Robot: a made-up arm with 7 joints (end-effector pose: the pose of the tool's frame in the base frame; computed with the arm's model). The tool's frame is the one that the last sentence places. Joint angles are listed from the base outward.
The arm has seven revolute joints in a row. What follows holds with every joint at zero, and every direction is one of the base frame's. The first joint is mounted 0.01 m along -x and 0.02 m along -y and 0.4 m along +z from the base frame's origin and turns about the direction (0.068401, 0.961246, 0.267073), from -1.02 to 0.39 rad. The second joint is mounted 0.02 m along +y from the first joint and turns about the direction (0.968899, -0.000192, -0.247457), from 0.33 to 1.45 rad. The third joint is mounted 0.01 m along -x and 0.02 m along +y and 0.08 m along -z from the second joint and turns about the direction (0.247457, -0.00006, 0.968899), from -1.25 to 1.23 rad. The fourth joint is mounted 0.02 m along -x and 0.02 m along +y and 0.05 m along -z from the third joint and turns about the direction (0.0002, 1, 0.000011), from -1.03 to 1.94 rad. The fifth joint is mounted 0.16 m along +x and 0.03 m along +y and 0.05 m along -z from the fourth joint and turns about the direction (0.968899, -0.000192, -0.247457), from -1.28 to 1.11 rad. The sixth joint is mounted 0.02 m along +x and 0.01 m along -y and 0.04 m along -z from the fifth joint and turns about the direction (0.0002, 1, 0.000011), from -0.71 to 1.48 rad. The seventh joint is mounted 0.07 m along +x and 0.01 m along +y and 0.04 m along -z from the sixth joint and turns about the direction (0.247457, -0.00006, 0.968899), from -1.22 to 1.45 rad. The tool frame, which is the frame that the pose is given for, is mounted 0.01 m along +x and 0.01 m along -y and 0.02 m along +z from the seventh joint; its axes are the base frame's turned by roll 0.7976, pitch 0.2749 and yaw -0.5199 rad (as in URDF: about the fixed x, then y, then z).
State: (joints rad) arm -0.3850 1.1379 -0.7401 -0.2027 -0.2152 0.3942 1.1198
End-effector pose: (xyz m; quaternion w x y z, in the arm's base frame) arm 0.2618 0.0471 0.2366 0.5313 0.8398 0.0991 -0.0509
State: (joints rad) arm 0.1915 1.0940 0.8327 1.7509 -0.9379 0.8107 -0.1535
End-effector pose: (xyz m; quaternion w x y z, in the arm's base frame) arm -0.1621 0.2908 0.2031 0.7652 -0.2291 0.5149 0.3111
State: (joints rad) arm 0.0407 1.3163 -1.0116 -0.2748 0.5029 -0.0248 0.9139
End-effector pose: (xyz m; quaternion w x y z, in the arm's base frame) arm 0.1345 0.0455 0.1492 0.3430 0.8314 -0.1382 -0.4148
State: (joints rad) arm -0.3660 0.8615 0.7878 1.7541 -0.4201 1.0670 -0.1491
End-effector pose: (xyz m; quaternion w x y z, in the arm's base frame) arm -0.0498 0.2100 0.0984 0.7234 -0.3645 0.5861 -0.0174
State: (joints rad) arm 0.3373 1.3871 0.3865 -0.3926 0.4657 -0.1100 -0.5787
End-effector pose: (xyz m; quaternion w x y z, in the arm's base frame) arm 0.2548 0.1144 0.4062 0.0399 0.8389 0.1205 -0.5293
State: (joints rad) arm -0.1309 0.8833 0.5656 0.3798 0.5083 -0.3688 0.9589
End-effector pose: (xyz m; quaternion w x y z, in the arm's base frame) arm 0.1928 0.3072 0.3674 0.3811 0.8574 0.0594 0.3407
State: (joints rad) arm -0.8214 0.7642 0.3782 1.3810 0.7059 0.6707 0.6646
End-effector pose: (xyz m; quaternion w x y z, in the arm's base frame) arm 0.1352 0.3417 0.1892 0.3624 0.5942 0.7150 0.0669
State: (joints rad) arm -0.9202 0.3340 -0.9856 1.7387 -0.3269 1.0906 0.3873
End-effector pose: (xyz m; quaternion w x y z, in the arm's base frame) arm 0.1655 0.2372 0.1478 0.1983 0.4861 0.8275 -0.1992
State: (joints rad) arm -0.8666 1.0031 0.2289 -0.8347 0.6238 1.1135 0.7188
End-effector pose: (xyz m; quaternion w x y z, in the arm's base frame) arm 0.1138 0.0862 0.6336 0.4477 0.6322 -0.0568 0.6298
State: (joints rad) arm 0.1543 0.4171 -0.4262 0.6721 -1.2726 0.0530 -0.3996
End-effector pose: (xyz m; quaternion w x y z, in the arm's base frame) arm 0.0501 0.0846 0.0415 0.9004 -0.1136 0.2571 -0.3321
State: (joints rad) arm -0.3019 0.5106 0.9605 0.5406 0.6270 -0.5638 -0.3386
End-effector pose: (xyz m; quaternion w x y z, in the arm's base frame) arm 0.1267 0.3122 0.2664 0.6061 0.7648 0.1565 -0.1527
